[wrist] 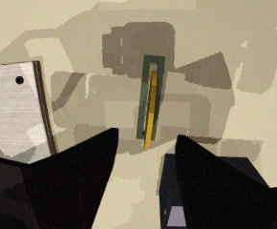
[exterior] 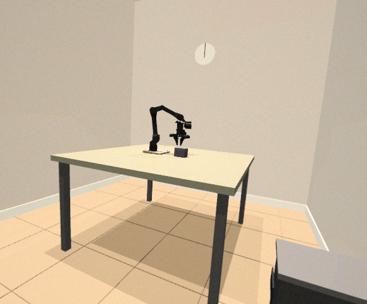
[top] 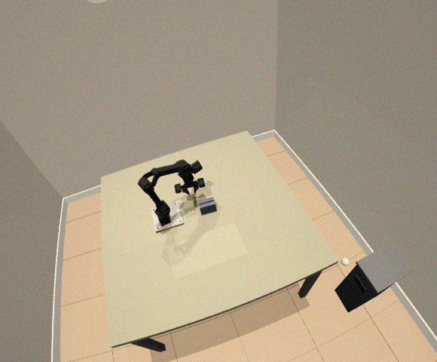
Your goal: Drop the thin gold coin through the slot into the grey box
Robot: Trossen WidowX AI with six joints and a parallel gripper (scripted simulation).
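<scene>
Right now my gripper tip is 5 cm above the gold coin.
</scene>
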